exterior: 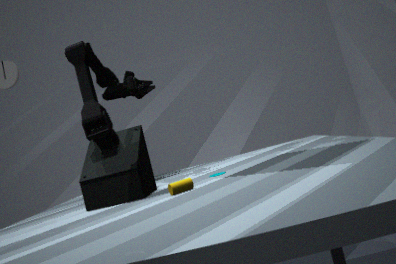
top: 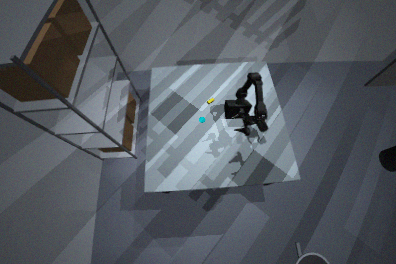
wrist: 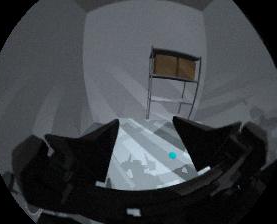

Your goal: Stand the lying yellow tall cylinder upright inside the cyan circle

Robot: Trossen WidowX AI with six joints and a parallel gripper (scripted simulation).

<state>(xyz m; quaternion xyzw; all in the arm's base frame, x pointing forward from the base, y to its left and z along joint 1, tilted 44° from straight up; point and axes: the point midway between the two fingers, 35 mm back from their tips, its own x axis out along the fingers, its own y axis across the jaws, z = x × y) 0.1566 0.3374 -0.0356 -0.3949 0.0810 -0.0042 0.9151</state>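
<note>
Now: the yellow tall cylinder 440 mm to the right of my gripper tip, 400 mm below it and 60 mm ahead of it. The rest, counted from my gripper tip: cyan circle (420 mm below, 260 mm to the right, 170 mm ahead).
</note>
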